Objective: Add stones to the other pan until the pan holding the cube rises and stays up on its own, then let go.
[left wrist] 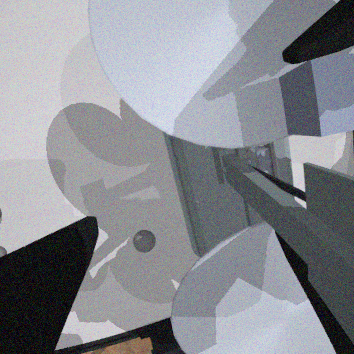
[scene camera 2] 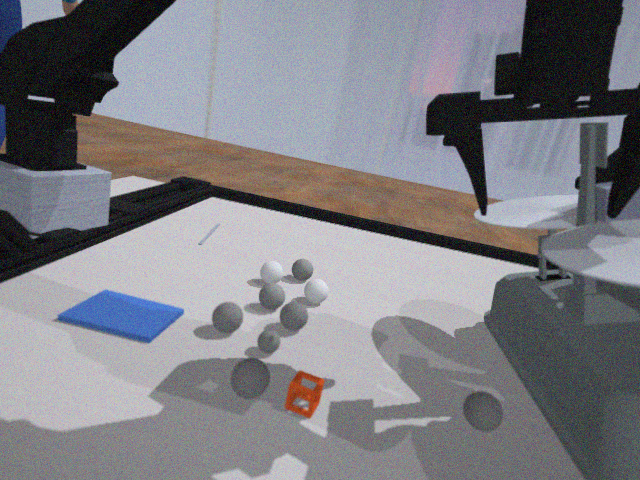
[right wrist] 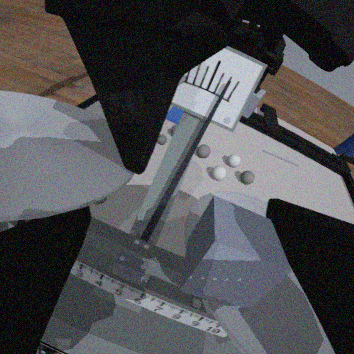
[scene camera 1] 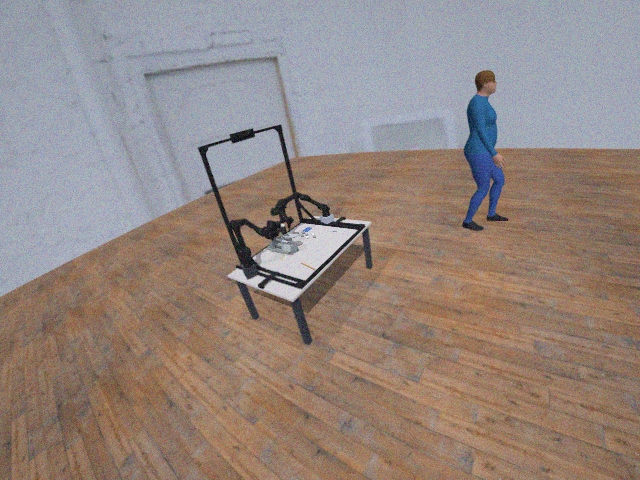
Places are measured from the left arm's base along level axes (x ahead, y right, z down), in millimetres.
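Pixels of known places: left gripper, fingertip midpoint: (left wrist: 188, 224) (scene camera 2: 543, 215) (right wrist: 169, 148); right gripper, fingertip midpoint: (left wrist: 301, 157) (scene camera 2: 610, 208) (right wrist: 179, 208); left arm's base, link origin: (scene camera 2: 41, 163) (scene camera 1: 326, 215); right arm's base, link origin: (scene camera 1: 248, 266).
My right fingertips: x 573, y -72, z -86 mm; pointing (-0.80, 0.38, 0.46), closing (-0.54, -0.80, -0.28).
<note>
Ahead of a thing's pixels: the offset from my right fingertips to its top centre. "spot": to the spot under its first point.
A balance (scene camera 1: 285, 246) (scene camera 2: 558, 330) (left wrist: 210, 200) stands at the right in scene camera 2. Its nearer pan (scene camera 2: 573, 255) (left wrist: 260, 295) (right wrist: 45, 170) shows no stones on its visible part. The farther pan (scene camera 2: 509, 215) (left wrist: 150, 55) bears a blue-grey cube {dx +8, dy -29, dz -25 mm} (left wrist: 300, 100) (right wrist: 225, 235). The exact beam tilt is hard to judge. Loose grey and white stones, such as one grey stone {dx -282, dy +121, dz +146 mm} (scene camera 2: 227, 317) and one white stone {dx -243, dy -1, dz +146 mm} (scene camera 2: 316, 291) (right wrist: 219, 173), lie on the table. A lone stone {dx -57, dy +114, dz +146 mm} (scene camera 2: 483, 410) (left wrist: 144, 241) lies beside the base. My left gripper (scene camera 2: 550, 212) is open, the post between its fingers. My right gripper (right wrist: 179, 208) is open above the balance.
A blue square {spot: dx -359, dy +166, dz +169 mm} (scene camera 2: 121, 316) lies left of the stones, and an orange open frame {dx -180, dy +176, dz +154 mm} (scene camera 2: 305, 394) lies in front of them. A thin rod {dx -465, dy -115, dz +172 mm} (scene camera 2: 209, 234) lies farther back. The balance's graduated plate {spot: dx -39, dy +9, dz -56 mm} (right wrist: 245, 75) stands close to both grippers. A person (scene camera 1: 483, 129) stands beyond the table.
</note>
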